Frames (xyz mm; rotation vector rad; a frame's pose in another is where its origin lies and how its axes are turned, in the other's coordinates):
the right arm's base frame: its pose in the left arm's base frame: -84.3 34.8 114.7 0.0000 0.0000 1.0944
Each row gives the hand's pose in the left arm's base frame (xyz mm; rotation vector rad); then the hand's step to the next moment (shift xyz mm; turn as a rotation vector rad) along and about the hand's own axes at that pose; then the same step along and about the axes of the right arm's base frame.
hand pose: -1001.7 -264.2 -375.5 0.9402 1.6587 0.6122
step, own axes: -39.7 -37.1 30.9 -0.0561 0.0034 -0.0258
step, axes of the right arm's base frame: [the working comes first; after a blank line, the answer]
step, axes of the left arm's base frame: 23.6 -55.6 -16.2 -0.0178 -0.0429 0.0408

-38.6 -46.4 -16.2 -0.0463 -0.0039 0.0408
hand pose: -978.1 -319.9 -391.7 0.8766 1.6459 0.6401
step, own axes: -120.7 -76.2 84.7 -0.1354 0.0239 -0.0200
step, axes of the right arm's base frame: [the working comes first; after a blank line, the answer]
step, axes of the left arm's base frame: 79.5 -145.2 -12.0 0.0014 -0.0959 0.1006

-92.6 -137.2 -12.0 -0.0845 -0.0452 0.1006
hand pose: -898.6 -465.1 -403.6 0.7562 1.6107 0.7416
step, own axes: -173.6 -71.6 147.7 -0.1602 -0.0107 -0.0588
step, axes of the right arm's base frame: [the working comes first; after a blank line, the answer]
step, axes of the left arm's base frame: 164.5 -172.0 21.1 -0.0362 -0.1388 0.0930

-77.4 -225.0 21.1 -0.1400 -0.0315 0.0930
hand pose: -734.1 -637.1 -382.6 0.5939 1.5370 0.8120
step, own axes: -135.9 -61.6 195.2 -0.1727 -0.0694 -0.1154
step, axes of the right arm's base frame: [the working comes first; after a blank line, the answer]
step, axes of the left arm's base frame: 215.8 -112.4 34.0 -0.0855 -0.1937 0.0560

-0.9 -243.3 34.0 -0.2113 -0.0129 0.0560
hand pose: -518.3 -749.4 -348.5 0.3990 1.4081 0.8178
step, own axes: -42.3 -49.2 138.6 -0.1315 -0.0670 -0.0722
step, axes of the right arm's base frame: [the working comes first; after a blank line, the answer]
step, axes of the left arm's base frame: 148.4 -33.1 17.8 -0.0462 -0.1536 0.0354

38.6 -147.0 17.8 -0.1577 -0.0294 0.0354
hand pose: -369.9 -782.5 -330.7 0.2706 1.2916 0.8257
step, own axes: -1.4 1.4 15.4 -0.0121 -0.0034 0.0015
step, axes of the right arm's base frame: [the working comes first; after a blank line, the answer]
step, axes of the left arm's base frame: 13.6 4.0 6.4 0.0022 -0.0101 0.0073

9.8 -10.2 6.4 -0.0080 -0.0066 0.0073
